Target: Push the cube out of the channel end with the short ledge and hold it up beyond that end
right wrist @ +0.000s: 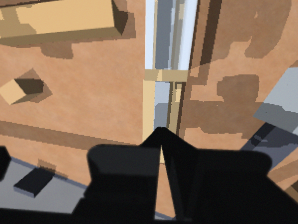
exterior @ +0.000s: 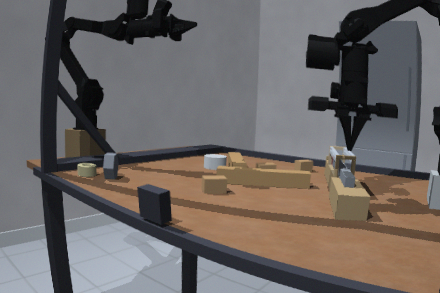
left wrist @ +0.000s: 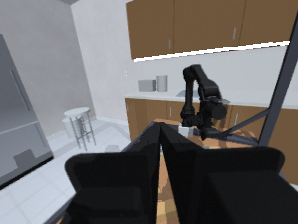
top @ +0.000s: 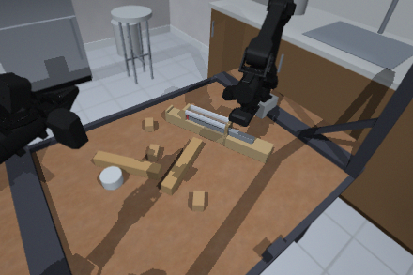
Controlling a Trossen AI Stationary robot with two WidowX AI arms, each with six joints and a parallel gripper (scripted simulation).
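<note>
My right gripper is now 23 cm short of the red cube, 4 cm to the right of it and 9 cm above it. The rest, counted from my right hand: white cylinder 22 cm ahead, 40 cm to the left, 13 cm below; then tan channel 14 cm ahead, 2 cm to the left, 9 cm below; then grey block 8 cm behind, 53 cm to the left, 12 cm below.
</note>
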